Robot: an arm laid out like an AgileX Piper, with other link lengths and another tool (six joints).
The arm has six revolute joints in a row. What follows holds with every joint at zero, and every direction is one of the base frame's. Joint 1 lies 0.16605 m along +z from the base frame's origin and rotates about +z. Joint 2 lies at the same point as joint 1 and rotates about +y. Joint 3 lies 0.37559 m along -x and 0.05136 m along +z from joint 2 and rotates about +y. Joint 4 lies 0.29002 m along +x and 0.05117 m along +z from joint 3 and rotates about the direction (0.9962, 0, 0.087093). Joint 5 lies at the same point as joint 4 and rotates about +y. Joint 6 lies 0.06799 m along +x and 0.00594 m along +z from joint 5 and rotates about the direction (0.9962, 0, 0.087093). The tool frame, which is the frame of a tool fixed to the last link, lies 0.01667 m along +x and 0.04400 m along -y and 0.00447 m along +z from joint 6; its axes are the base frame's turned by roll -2.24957, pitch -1.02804 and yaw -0.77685 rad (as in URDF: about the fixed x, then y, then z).
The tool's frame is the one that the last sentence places.
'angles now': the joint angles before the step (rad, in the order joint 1, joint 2, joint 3, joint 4, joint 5, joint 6). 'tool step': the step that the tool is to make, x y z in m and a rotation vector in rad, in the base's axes. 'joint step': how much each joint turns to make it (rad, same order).
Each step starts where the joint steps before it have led.
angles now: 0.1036 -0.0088 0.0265 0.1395 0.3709 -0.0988
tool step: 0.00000 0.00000 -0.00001 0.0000 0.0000 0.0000
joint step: 0.0000 0.0000 0.0000 0.0000 0.0000 0.0000
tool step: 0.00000 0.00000 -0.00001 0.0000 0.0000 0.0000
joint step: 0.0000 0.0000 0.0000 0.0000 0.0000 0.0000
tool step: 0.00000 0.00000 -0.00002 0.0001 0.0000 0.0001
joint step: 0.0001 -0.0001 0.0000 0.0000 0.0000 0.0001
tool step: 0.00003 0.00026 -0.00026 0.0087 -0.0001 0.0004
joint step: -0.0001 0.0002 0.0001 0.0090 -0.0012 -0.0003
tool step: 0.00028 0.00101 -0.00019 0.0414 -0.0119 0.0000
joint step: 0.0000 -0.0001 -0.0001 0.0396 -0.0162 0.0002
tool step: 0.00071 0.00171 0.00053 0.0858 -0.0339 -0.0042
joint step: 0.0001 0.0000 0.0000 0.0813 -0.0438 0.0000
